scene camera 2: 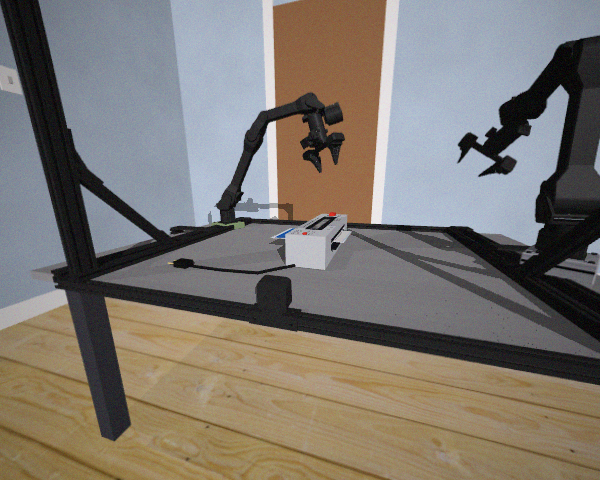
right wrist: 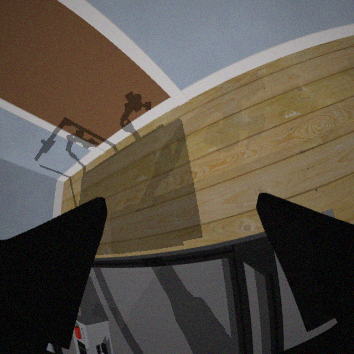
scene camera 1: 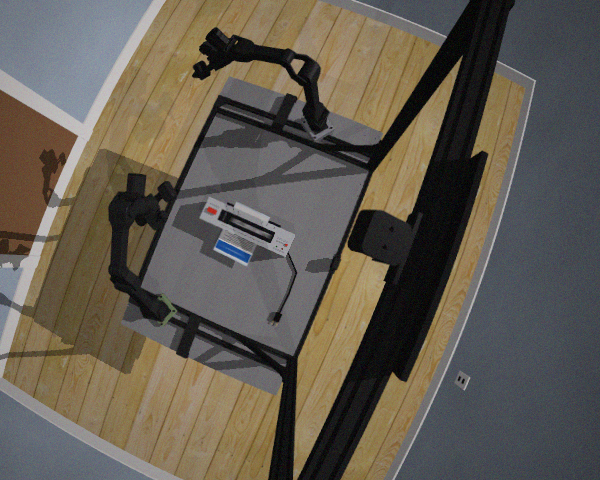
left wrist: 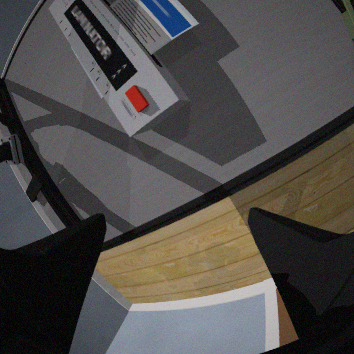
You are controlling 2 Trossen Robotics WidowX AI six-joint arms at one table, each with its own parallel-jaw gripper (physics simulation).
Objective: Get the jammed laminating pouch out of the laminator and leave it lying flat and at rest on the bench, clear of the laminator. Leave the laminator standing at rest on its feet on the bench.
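Where they show: left gripper, fingertip midpoint: (scene camera 2: 328,168) (scene camera 1: 167,202) (left wrist: 177,219); right gripper, fingertip midpoint: (scene camera 2: 468,169) (right wrist: 183,203); left arm's base, origin of the base link: (scene camera 2: 228,222) (scene camera 1: 161,310); right arm's base, origin of the base link: (scene camera 2: 560,253) (scene camera 1: 317,125) (left wrist: 7,150).
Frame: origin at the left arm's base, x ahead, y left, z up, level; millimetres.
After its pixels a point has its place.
The white laminator (scene camera 1: 247,227) {z 55, x 509, y -33 mm} (scene camera 2: 306,252) {z 15, x 577, y -199 mm} (left wrist: 102,55) {z 55, x 498, y 25 mm} (right wrist: 95,337) {z 28, x 504, y 126 mm} stands upright on the grey bench (scene camera 1: 320,200) {z -26, x 797, y -155 mm} (scene camera 2: 400,300) {z -25, x 794, y -220 mm}. The pouch (scene camera 1: 234,251) {z 13, x 402, y -55 mm} (scene camera 2: 284,233) {z 12, x 391, y -67 mm} (left wrist: 169,16) {z 13, x 386, y -14 mm}, white with text lines and a blue band, sticks out of one long side, its outer end raised above the bench; its inner part is hidden. My left gripper (scene camera 1: 164,205) {z 219, x 375, y 212 mm} (scene camera 2: 327,167) {z 219, x 375, y 212 mm} (left wrist: 177,219) {z 219, x 375, y 212 mm} is open and empty, high above the bench's far edge in scene camera 2. My right gripper (scene camera 1: 197,61) {z 213, x 804, y 512 mm} (scene camera 2: 469,168) {z 213, x 804, y 512 mm} (right wrist: 183,203) {z 213, x 804, y 512 mm} is open and empty, raised well away from the laminator.
A white flap (scene camera 1: 252,212) {z 15, x 564, y 4 mm} (scene camera 2: 344,238) {z 15, x 580, y -22 mm} juts from the laminator's other long side. A black cord (scene camera 1: 287,296) {z -19, x 420, y -333 mm} (scene camera 2: 225,270) {z -21, x 445, y -326 mm} runs from its end to a plug (scene camera 1: 276,317) {z -11, x 328, y -361 mm} (scene camera 2: 183,263) {z -13, x 346, y -371 mm} on the bench. Dark frame rails edge the bench, and a black block (scene camera 2: 273,294) {z 10, x 658, y -389 mm} stands at one edge.
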